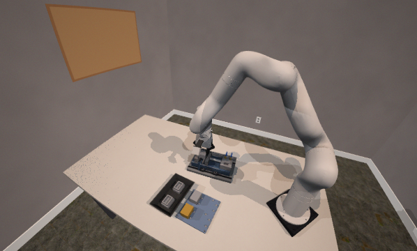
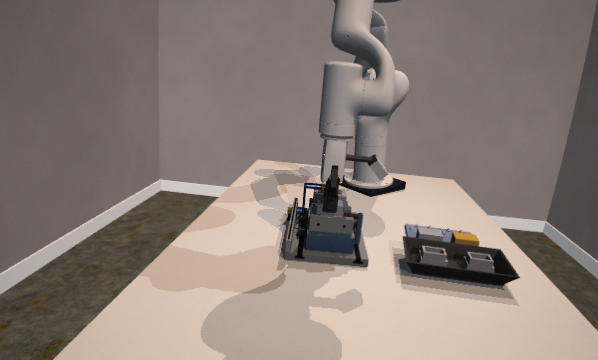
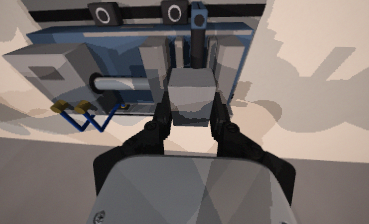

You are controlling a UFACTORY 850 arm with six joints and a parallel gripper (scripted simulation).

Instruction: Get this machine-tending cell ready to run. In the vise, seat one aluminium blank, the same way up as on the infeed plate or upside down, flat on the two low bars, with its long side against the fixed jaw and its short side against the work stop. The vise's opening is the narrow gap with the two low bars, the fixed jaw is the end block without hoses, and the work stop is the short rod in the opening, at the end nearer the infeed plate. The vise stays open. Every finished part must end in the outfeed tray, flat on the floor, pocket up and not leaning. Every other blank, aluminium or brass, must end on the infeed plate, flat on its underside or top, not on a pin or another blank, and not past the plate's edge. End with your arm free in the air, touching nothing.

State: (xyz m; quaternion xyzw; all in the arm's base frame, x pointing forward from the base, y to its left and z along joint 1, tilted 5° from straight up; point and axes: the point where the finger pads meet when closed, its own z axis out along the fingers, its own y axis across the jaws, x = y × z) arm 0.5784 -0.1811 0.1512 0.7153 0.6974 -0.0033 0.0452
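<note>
Now: hand 10 mm short of the work stop rod, 50 mm to the right of it and 30 mm above it. Round my hand: brass blank (30 mm behind, 360 mm to the left, 100 mm below); then blue infeed plate (80 mm behind, 320 mm to the left, 120 mm below); then vise (70 mm behind, 10 mm to the left, 80 mm below).
</note>
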